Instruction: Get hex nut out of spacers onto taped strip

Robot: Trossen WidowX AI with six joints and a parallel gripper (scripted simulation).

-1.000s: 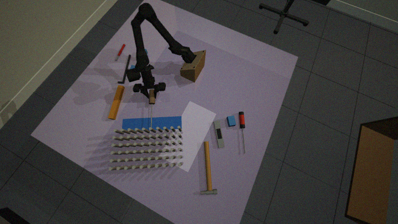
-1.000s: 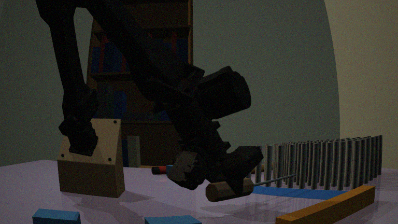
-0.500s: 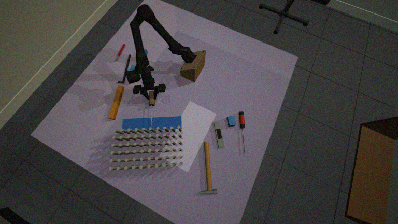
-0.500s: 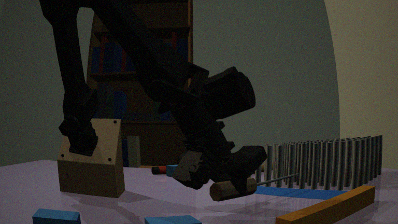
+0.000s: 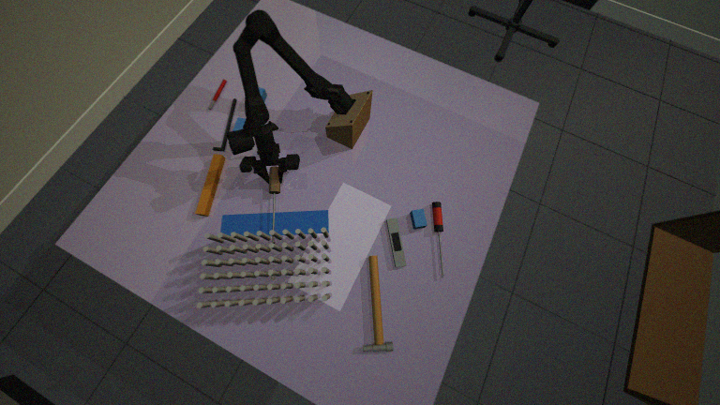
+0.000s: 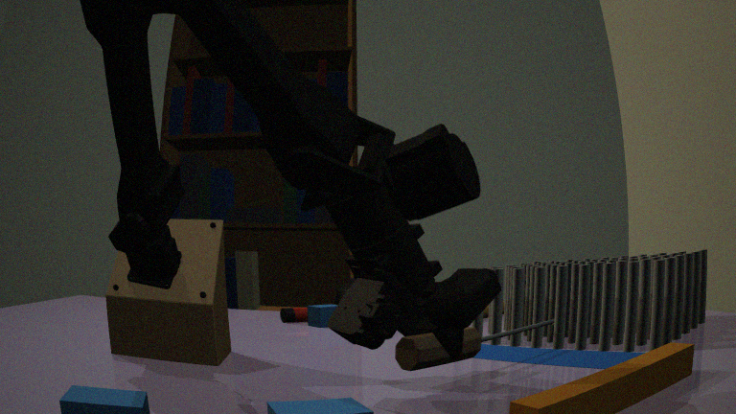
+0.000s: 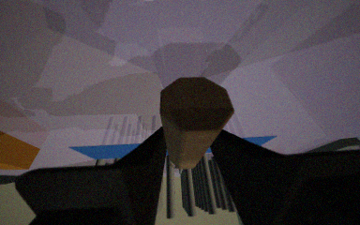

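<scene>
The blue taped strip lies 11 cm ahead of my gripper tip, 8 cm to the left of it and 3 cm below it. Round my gripper tip: orange bar 13 cm ahead, 19 cm to the right, 1 cm below; wooden-handled awl 8 cm ahead, 6 cm to the left; small red screwdriver 14 cm behind, 42 cm to the right, 2 cm below.
</scene>
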